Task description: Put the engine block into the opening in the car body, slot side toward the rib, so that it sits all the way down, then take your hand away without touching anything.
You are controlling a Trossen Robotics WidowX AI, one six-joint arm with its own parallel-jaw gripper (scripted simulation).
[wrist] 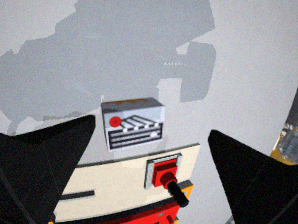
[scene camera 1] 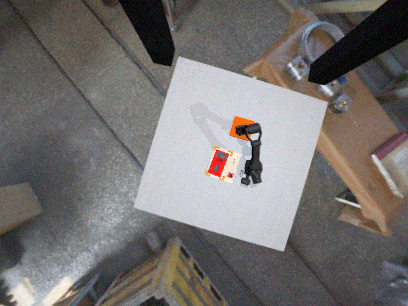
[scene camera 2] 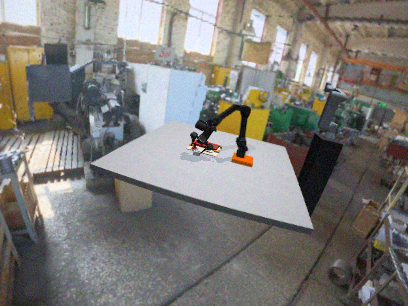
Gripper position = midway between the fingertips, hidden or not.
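Engine block (wrist: 130,123) in view. Gripper (wrist: 153,128) open, holding nothing.
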